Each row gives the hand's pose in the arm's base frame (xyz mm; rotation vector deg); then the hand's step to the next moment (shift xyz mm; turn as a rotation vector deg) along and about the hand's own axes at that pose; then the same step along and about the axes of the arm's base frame.
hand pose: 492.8 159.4 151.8 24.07 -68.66 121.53
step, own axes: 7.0 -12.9 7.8 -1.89 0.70 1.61
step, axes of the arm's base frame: 3.3 0.8 16.3 0.84 -2.35 -0.65
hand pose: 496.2 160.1 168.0 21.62 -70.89 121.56
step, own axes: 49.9 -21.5 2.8 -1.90 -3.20 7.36
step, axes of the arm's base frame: -23.5 24.3 42.6 3.00 -5.91 4.91
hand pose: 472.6 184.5 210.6 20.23 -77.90 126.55
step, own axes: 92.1 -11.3 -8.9 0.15 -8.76 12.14
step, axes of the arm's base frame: -69.9 38.8 47.9 4.14 -7.53 12.26
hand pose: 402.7 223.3 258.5 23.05 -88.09 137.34
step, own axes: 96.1 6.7 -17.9 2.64 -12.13 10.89
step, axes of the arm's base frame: -93.1 20.5 22.7 2.96 -4.85 15.51
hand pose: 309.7 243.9 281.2 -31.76 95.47 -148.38
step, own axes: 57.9 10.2 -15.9 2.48 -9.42 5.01
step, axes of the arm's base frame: -60.8 -2.0 1.7 0.86 -0.82 10.89
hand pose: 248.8 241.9 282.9 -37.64 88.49 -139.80
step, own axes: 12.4 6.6 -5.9 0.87 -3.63 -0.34
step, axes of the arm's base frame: -14.2 -2.8 -4.7 -0.63 1.56 3.35
